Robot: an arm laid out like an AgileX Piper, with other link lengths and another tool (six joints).
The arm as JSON. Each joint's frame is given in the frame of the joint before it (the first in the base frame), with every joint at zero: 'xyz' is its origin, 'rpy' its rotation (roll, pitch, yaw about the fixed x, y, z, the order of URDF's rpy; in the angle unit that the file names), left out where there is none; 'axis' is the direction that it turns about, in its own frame. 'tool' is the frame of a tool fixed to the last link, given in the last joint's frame.
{
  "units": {
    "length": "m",
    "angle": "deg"
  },
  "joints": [
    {
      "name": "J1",
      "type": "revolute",
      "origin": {
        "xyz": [
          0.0,
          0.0,
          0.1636
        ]
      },
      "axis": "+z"
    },
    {
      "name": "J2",
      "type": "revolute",
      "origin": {
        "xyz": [
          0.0,
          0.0,
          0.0
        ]
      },
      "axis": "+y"
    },
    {
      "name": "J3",
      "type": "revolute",
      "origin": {
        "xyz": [
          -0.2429,
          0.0,
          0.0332
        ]
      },
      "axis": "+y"
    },
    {
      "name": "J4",
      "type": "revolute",
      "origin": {
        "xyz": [
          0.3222,
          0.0,
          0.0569
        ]
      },
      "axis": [
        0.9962,
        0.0,
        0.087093
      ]
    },
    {
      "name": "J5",
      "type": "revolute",
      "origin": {
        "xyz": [
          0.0,
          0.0,
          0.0
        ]
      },
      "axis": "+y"
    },
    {
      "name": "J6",
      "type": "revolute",
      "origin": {
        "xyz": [
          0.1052,
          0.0,
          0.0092
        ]
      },
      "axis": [
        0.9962,
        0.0,
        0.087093
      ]
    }
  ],
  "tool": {
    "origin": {
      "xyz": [
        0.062,
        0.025,
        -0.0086
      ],
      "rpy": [
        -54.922,
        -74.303,
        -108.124
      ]
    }
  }
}
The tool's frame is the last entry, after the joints.
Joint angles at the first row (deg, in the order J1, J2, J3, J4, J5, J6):
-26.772, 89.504, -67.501, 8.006, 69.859, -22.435
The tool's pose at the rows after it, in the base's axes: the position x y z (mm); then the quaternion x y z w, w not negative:
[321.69, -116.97, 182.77, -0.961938, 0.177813, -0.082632, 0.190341]
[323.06, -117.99, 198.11, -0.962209, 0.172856, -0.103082, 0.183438]
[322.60, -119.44, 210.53, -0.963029, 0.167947, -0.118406, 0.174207]
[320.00, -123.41, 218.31, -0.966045, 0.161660, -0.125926, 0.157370]
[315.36, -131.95, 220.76, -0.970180, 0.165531, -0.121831, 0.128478]
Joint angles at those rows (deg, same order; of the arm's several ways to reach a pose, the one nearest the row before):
-26.771, 88.474, -67.786, 8.006, 69.859, -22.433
-26.773, 86.596, -68.548, 7.900, 69.965, -22.435
-26.772, 84.940, -69.059, 7.359, 70.074, -22.434
-26.772, 83.687, -69.292, 5.695, 70.074, -22.516
-26.772, 83.187, -69.497, 2.096, 70.280, -21.216

